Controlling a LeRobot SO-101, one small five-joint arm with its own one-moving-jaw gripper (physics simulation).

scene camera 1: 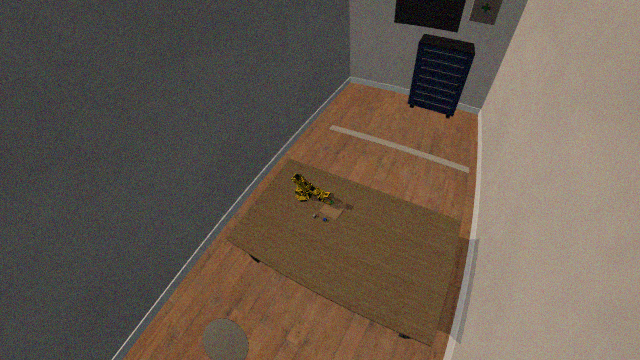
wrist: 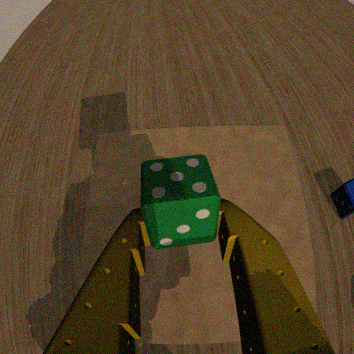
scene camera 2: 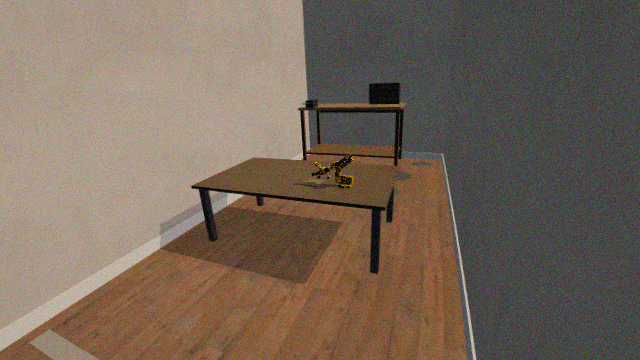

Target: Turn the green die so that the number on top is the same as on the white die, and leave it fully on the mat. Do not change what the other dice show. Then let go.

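Seen in the pictures: hand, tool point: (scene camera 1: 331, 201) (wrist: 148, 221) (scene camera 2: 313, 175); arm's base, link origin: (scene camera 1: 305, 196) (scene camera 2: 342, 185).
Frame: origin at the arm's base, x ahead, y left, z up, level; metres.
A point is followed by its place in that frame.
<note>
My gripper (wrist: 181, 225) @[x 0.215, y 0.011, z 0.064 m] is shut on the green die (wrist: 180, 202) @[x 0.214, y 0.000, z 0.080 m], with the two yellow jaws pressing on its left and right sides. In the wrist view the die's far face shows five pips and the face nearer the camera shows three. The die is held over the tan mat (wrist: 260, 165) @[x 0.259, y -0.054, z 0.004 m] (scene camera 1: 334, 213) @[x 0.257, y -0.038, z 0.004 m]. In scene camera 1 the green die (scene camera 1: 331, 202) @[x 0.220, y -0.005, z 0.076 m] is a small spot at the jaw tips, by the mat's edge. The white die (scene camera 1: 314, 216) @[x 0.148, y -0.126, z 0.017 m] stands beside the mat; its top number is too small to read. The gap between green die and mat cannot be judged.
A blue die (wrist: 345, 199) @[x 0.221, y -0.104, z 0.015 m] (scene camera 1: 325, 219) @[x 0.227, y -0.113, z 0.017 m] stands just off the mat's edge, at the right in the wrist view. The wooden table (scene camera 1: 390, 250) @[x 0.706, y -0.130, z 0.000 m] (scene camera 2: 250, 175) @[x 0.796, y -0.041, z 0.000 m] carries the arm and the mat. The arm's shadow falls across the mat's left part in the wrist view.
</note>
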